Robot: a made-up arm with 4 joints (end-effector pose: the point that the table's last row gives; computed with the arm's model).
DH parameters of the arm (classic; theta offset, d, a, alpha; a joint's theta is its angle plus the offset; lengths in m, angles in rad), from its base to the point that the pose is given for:
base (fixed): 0 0.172 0 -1.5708
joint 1: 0 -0.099 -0.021 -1.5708
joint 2: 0 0.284 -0.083 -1.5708
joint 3: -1.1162 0 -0.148 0
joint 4: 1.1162 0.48 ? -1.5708
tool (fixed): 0 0.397 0 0
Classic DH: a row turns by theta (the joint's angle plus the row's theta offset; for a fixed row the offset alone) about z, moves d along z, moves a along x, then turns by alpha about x.
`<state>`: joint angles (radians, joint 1 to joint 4).
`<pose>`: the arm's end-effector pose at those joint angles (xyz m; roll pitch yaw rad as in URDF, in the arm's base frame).
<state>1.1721 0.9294 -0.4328 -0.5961</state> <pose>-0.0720 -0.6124 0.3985 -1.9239 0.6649 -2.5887</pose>
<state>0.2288 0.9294 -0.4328 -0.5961</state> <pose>-0.2257 -0.6124 0.2467 -0.4400 1.1300 -1.3192</pose>
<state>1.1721 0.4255 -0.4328 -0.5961</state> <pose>0.0346 -0.6527 0.1454 -2.5090 0.8719 -2.8043</pose>
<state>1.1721 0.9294 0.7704 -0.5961</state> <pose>-0.0589 -0.1964 0.7411 -0.9964 0.4958 -1.1132</pose>
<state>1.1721 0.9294 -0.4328 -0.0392</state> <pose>0.0533 -0.5010 0.5416 -1.4428 0.7310 -1.8597</pose>
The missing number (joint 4, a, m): 0.055
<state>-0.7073 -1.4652 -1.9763 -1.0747</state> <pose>0.7905 -0.1039 -0.0430 -2.4310 0.1374 -1.5920</pose>
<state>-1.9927 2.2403 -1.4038 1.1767</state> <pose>0.0474 0.0575 -0.3649 2.2052 0.4774 -1.0356</pose>
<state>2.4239 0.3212 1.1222 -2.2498</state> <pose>-0.0862 -0.6022 0.3149 -2.9116 -0.4257 -2.9924</pose>
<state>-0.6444 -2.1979 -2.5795 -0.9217</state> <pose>0.7925 0.0626 -0.1258 -2.4797 -0.6577 -1.2789</pose>
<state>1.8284 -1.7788 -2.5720 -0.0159</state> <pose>-0.8070 0.2011 -0.0355 1.2430 0.0359 -2.1575</pose>
